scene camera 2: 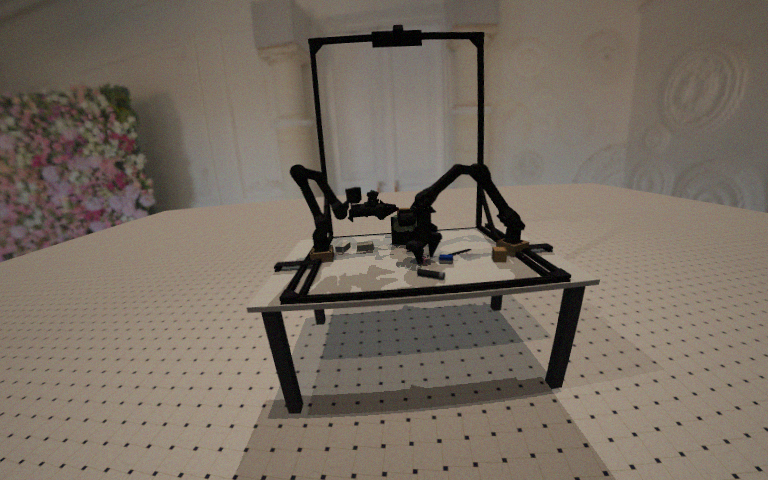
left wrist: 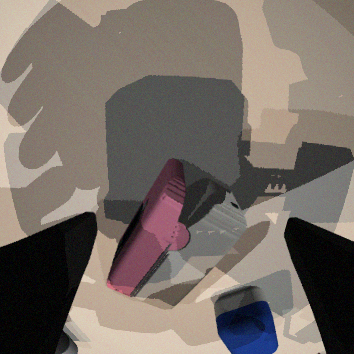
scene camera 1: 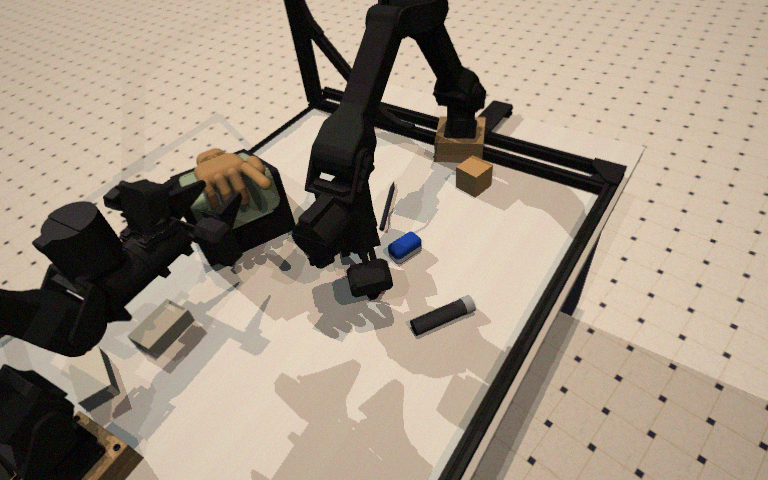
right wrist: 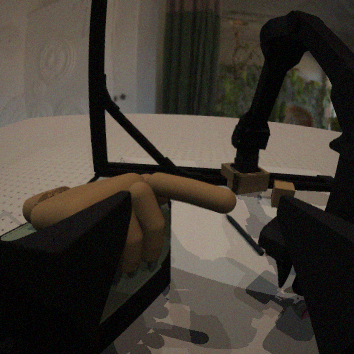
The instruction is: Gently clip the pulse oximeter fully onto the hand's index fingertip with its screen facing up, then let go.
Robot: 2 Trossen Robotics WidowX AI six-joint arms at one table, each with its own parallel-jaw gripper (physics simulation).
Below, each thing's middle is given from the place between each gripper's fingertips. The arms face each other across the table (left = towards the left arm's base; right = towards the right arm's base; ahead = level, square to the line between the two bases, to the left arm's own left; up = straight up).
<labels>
The pulse oximeter [left wrist: 177, 235] lies 1 cm ahead of my left hand, 1 cm to the right of it and 1 cm above it. The rest, counted from my left hand: index finger [right wrist: 219, 199]: 17 cm behind, 5 cm to the right, 17 cm above; then wooden cube [scene camera 1: 474, 175]: 1 cm ahead, 31 cm to the left, 2 cm above; then blue block [scene camera 1: 403, 248]: 1 cm ahead, 8 cm to the left, 1 cm above.
I see the index finger 20 mm behind my right hand, 60 mm to the left of it and 30 mm below it. Round my right hand: grey pad [scene camera 1: 168, 321]: 40 mm behind, 170 mm to the right, 190 mm below; then blue block: 160 mm ahead, 190 mm to the left, 190 mm below; then pulse oximeter: 160 mm ahead, 100 mm to the left, 190 mm below.
</labels>
